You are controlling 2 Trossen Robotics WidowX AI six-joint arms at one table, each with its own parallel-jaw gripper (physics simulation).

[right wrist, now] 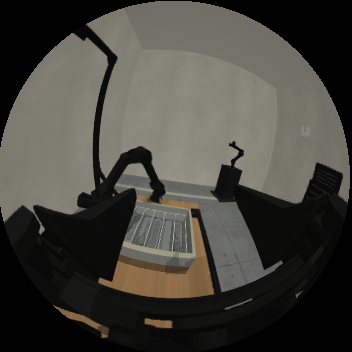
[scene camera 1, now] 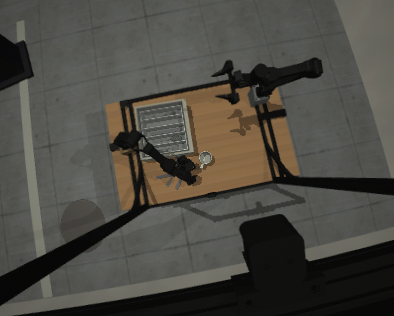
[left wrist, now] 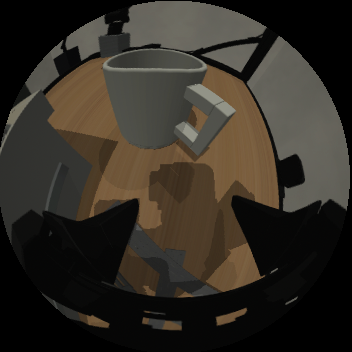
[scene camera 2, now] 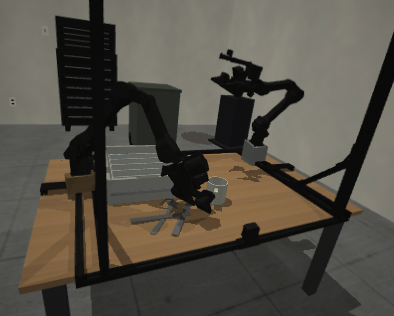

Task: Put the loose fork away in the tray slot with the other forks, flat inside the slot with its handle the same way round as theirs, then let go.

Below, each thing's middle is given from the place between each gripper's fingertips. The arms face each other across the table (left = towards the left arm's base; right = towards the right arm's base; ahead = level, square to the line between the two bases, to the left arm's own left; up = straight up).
Labels:
I see the grey mug (left wrist: 151, 90) 380 mm below my right hand, 270 mm behind it and 140 mm to the left of it. Round my right hand: grey cutlery tray (scene camera 1: 176, 121) (400 mm below, 320 mm to the left).
I see the grey mug 3 cm ahead of my left hand, 8 cm to the right of it and 4 cm above it. Round my left hand: grey cutlery tray 31 cm ahead, 10 cm to the left, 2 cm above.

